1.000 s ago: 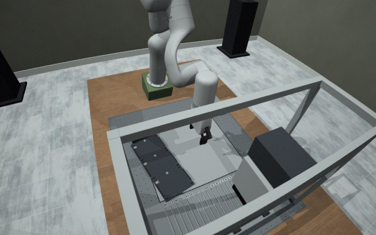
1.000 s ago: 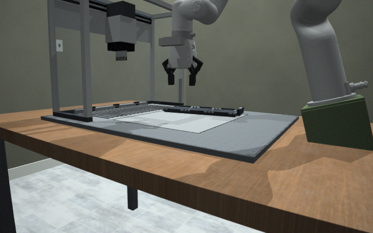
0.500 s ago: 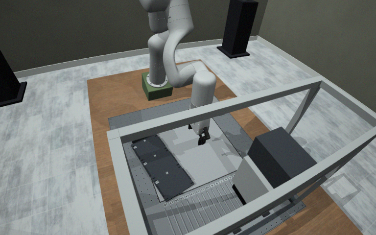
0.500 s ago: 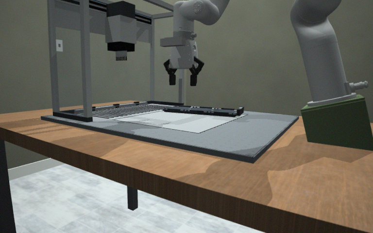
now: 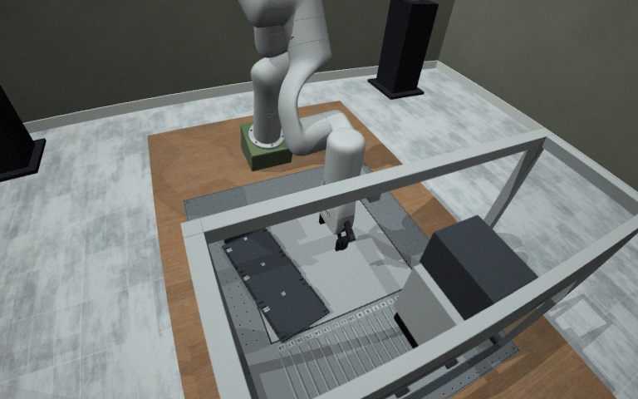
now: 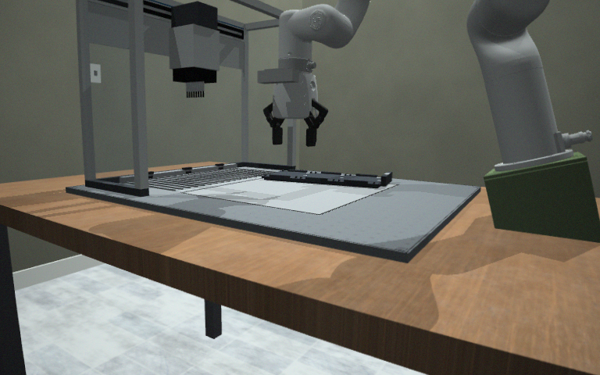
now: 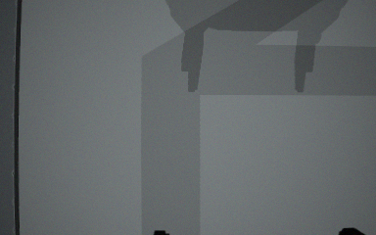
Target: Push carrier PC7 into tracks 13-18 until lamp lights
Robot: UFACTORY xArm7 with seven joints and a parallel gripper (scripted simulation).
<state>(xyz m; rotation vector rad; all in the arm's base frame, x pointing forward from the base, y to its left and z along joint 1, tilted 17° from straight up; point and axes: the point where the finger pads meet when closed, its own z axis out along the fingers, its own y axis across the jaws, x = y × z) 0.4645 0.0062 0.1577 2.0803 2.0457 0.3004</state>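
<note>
The carrier PC7 is 170 mm to the right of my hand and 100 mm below it.
</note>
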